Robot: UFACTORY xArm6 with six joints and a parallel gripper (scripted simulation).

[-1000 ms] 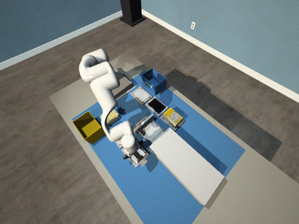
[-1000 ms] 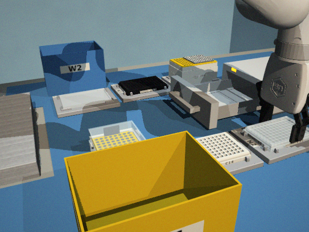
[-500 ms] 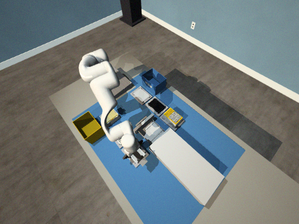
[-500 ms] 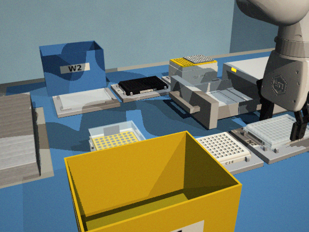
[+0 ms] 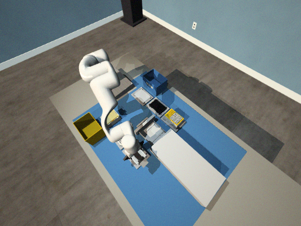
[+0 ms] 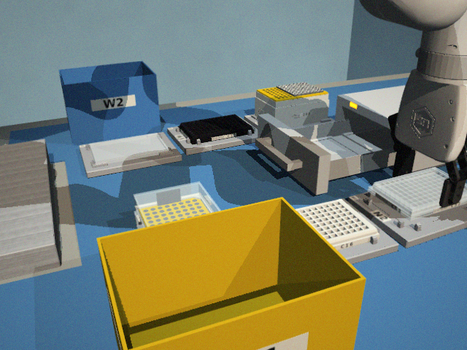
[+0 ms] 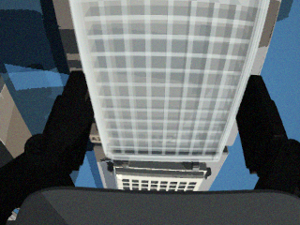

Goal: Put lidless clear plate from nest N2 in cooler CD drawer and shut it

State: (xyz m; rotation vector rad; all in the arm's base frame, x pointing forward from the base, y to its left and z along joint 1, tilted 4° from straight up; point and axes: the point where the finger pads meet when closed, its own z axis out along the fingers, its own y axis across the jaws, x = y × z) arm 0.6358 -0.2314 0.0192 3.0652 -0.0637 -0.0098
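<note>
Now: the nest N2 4 cm below my hand. Also, from my hand: clear plate (1 cm below); drawer (19 cm to the left, 3 cm ahead, 2 cm below); white well plate (17 cm behind, 3 cm below, 1 cm to the left).
</note>
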